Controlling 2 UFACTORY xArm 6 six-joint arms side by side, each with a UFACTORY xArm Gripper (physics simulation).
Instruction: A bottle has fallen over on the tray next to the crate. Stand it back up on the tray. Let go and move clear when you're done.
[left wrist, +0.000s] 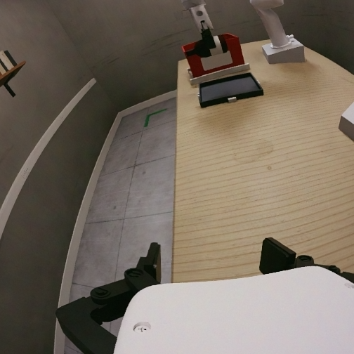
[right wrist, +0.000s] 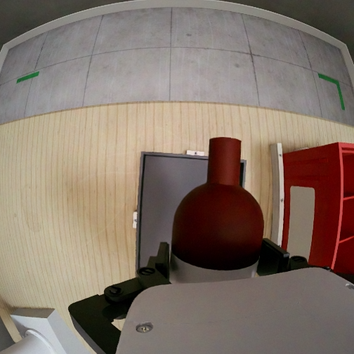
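The bottle (left wrist: 217, 46) (right wrist: 218, 225) has a dark red neck and shoulder and a pale label. My right gripper (right wrist: 214, 257) is shut on its labelled body and holds it above the tray. In the left wrist view the bottle looks roughly sideways in front of the crate; its base is hidden in the right wrist view. The dark-rimmed grey tray (left wrist: 230, 90) (right wrist: 162, 200) lies flat on the table. The red crate (left wrist: 236, 49) (right wrist: 295, 172) stands beside it. My left gripper (left wrist: 213, 258) is open and empty, far from the tray.
A pale strip (left wrist: 215, 76) (right wrist: 277, 195) lies between tray and crate. A white arm base (left wrist: 284, 51) stands on the table to the right of the crate in the left wrist view. Another pale base (right wrist: 37, 325) shows at the lower left of the right wrist view.
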